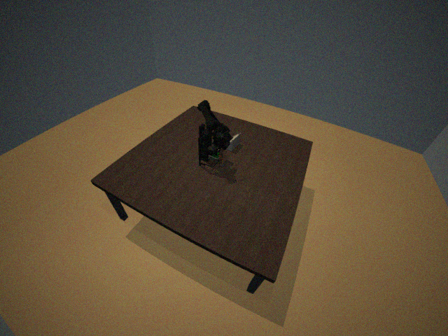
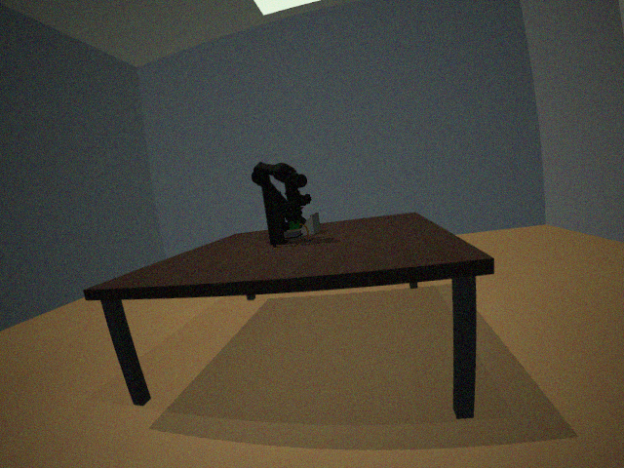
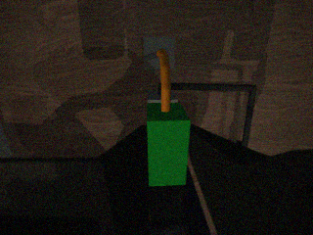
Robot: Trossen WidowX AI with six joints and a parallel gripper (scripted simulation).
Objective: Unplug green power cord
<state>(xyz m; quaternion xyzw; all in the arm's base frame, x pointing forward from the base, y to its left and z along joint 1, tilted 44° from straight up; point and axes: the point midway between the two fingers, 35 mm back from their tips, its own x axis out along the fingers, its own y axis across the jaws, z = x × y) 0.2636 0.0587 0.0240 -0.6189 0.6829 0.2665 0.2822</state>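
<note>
Now: the green plug 3 cm to the right of my gripper tip.
</note>
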